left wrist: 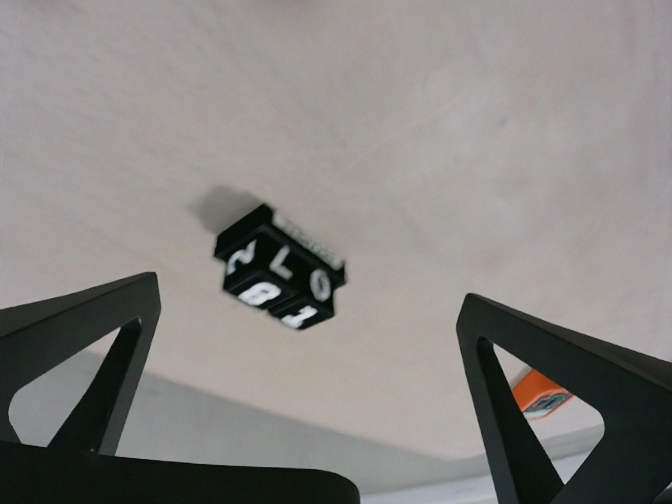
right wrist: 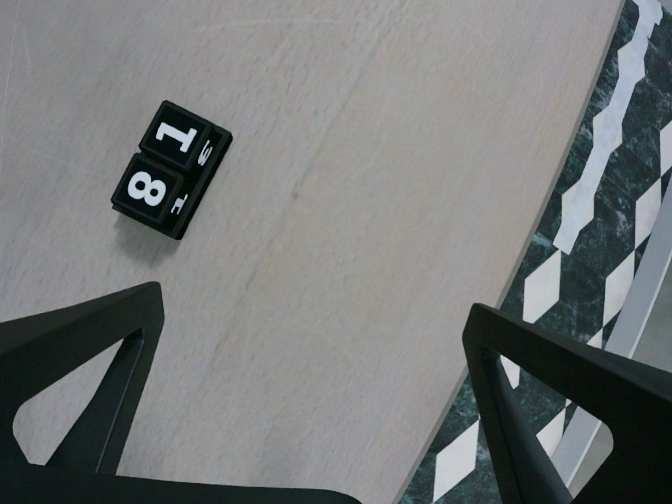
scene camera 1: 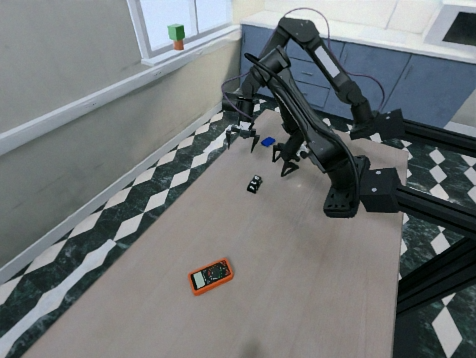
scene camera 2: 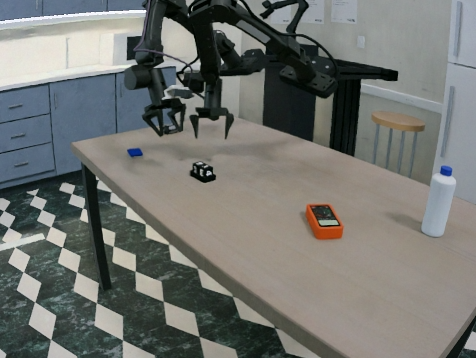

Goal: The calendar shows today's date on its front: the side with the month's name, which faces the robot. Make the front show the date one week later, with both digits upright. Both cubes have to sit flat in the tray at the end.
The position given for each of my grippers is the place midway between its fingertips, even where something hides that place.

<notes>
I see my left gripper [scene camera 2: 210,139], my right gripper [scene camera 2: 171,134], a black calendar tray [left wrist: 268,216], a black number cube [left wrist: 264,271] and a black number cube [left wrist: 318,301].
The black calendar tray also shows in the right wrist view [right wrist: 201,184]. My left gripper shows as well in the left wrist view [left wrist: 314,301]. My right gripper also shows in the right wrist view [right wrist: 319,311].
</notes>
